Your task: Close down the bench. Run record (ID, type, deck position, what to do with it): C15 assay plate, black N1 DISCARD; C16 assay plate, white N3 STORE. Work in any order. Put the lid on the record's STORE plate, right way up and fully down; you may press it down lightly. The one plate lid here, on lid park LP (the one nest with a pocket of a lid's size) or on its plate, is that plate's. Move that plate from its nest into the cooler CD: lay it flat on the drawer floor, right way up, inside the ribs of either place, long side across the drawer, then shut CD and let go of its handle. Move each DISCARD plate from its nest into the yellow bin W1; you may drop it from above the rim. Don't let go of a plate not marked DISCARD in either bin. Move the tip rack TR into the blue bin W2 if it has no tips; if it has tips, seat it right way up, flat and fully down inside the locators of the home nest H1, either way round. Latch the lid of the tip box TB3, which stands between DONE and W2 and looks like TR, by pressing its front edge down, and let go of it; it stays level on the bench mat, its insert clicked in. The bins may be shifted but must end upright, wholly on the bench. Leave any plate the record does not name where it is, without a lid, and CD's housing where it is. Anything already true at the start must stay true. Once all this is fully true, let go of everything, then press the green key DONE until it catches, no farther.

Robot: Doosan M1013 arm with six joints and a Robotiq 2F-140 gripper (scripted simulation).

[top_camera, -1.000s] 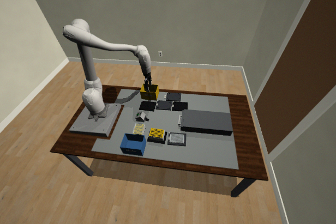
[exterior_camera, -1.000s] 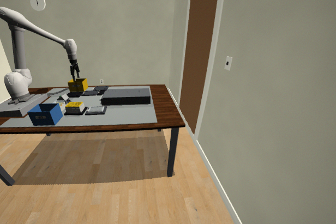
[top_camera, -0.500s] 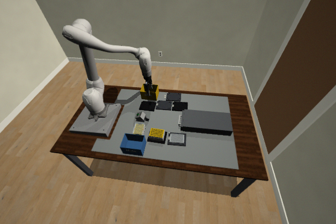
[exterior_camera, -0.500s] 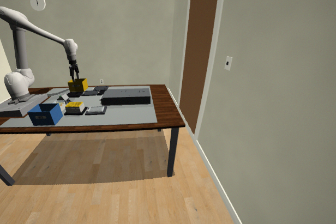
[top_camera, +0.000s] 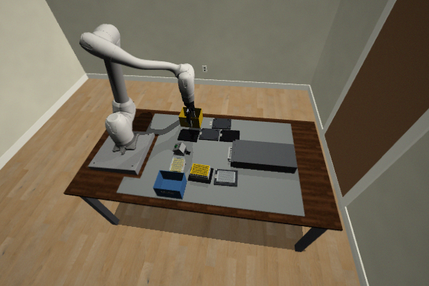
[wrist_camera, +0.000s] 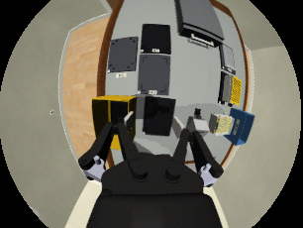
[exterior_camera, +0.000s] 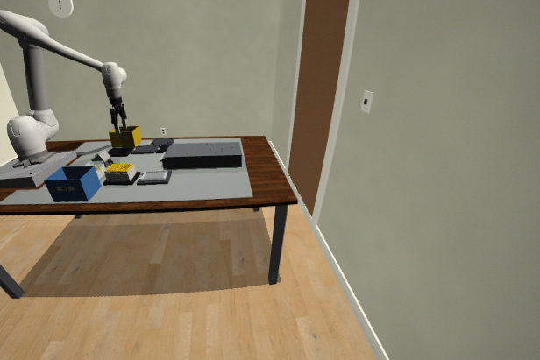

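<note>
The tip rack TR lies 40 cm to the right of my hand, 12 cm below it and 4 cm ahead of it. Round my hand: black lid park: 17 cm below, 4 cm behind, 2 cm to the right; grey nest: 17 cm below, 13 cm ahead, 2 cm to the right; yellow bin W1: 14 cm to the left, 13 cm below, 2 cm behind.
</note>
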